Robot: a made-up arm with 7 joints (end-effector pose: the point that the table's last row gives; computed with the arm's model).
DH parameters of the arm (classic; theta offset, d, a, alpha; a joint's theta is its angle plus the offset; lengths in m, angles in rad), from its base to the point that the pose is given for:
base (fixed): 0 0.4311 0.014 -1.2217
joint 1: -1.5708 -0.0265 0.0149 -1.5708
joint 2: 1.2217 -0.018 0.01 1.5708
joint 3: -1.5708 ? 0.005 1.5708
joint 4: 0 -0.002 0.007 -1.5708
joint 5: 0 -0.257 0.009 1.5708
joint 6: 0 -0.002 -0.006 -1.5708
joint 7: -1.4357 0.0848 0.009 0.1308
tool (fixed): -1.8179 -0.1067 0 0
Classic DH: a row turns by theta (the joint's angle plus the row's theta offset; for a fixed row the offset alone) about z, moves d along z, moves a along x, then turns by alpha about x.
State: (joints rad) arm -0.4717 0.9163 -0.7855 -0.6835 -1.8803 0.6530 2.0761
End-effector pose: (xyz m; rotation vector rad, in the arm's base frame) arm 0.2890 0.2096 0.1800 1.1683 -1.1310 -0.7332
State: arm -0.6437 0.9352 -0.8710 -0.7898 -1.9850 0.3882 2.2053
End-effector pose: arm 0.3405 0.1651 0.2189 0.9521 -1.1589 -0.9061
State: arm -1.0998 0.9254 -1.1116 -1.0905 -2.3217 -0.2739 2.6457
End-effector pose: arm 0.3979 0.0203 0.3277 0.7151 -0.9921 -1.2764
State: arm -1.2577 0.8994 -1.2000 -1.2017 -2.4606 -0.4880 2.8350
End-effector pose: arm 0.3913 -0.0333 0.3612 0.7698 -0.9300 -1.3249
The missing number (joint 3, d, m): -0.195
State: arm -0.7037 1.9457 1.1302 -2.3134 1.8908 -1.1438 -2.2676
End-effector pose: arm -0.0664 -0.0487 0.5956 -1.1589 1.5485 -0.7882
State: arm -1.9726 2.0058 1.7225 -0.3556 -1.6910 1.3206 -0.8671
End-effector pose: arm -0.0868 0.4152 0.4703 0.2135 -0.4823 0.9772
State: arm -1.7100 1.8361 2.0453 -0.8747 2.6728 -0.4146 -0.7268
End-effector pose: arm -0.1273 0.3861 0.4470 1.3714 0.6974 -0.2181
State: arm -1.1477 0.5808 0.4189 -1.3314 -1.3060 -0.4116 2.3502
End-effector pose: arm 0.3232 0.0722 0.5665 -0.8171 -2.2882 -0.1865
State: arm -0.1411 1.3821 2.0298 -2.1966 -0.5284 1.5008 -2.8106
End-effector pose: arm -0.1406 0.0716 0.6057 1.2257 1.1569 0.1692
